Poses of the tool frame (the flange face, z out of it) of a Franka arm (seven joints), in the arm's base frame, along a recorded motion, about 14 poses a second.
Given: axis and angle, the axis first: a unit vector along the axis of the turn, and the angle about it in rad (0 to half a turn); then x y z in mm.
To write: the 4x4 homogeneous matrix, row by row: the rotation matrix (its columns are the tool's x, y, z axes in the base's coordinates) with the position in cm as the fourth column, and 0 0 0 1 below. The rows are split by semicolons. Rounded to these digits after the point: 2 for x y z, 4 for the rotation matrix.
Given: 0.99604, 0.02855, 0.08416, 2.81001, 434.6, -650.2, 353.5
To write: 0.9846, 0.0279, 0.1724, 43.46; 0.0827, -0.9439, -0.3196, -65.02; 0.1538, 0.3289, -0.9317, 35.35; 0, 0, 0, 1
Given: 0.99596, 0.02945, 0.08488, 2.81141, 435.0, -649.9, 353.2
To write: 0.9843, 0.0296, 0.1741, 43.50; 0.0846, -0.9443, -0.3180, -64.99; 0.1550, 0.3278, -0.9320, 35.32; 0, 0, 0, 1
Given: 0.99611, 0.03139, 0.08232, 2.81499, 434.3, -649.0, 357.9
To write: 0.9849, 0.0345, 0.1697, 43.43; 0.0873, -0.9452, -0.3145, -64.90; 0.1496, 0.3246, -0.9339, 35.79; 0, 0, 0, 1
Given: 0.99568, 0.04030, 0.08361, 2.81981, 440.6, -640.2, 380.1
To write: 0.9832, 0.0518, 0.1750, 44.06; 0.1046, -0.9455, -0.3083, -64.02; 0.1495, 0.3215, -0.9351, 38.01; 0, 0, 0, 1
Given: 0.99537, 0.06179, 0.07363, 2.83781, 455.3, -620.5, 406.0
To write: 0.9819, 0.0982, 0.1617, 45.53; 0.1422, -0.9468, -0.2889, -62.05; 0.1247, 0.3066, -0.9436, 40.60; 0, 0, 0, 1
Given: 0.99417, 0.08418, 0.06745, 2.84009, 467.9, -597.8, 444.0
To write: 0.9773, 0.1436, 0.1561, 46.79; 0.1836, -0.9410, -0.2841, -59.78; 0.1061, 0.3063, -0.9460, 44.40; 0, 0, 0, 1
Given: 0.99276, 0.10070, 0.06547, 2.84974, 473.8, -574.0, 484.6
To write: 0.9718, 0.1769, 0.1562, 47.38; 0.2146, -0.9379, -0.2727, -57.40; 0.0983, 0.2986, -0.9493, 48.46; 0, 0, 0, 1
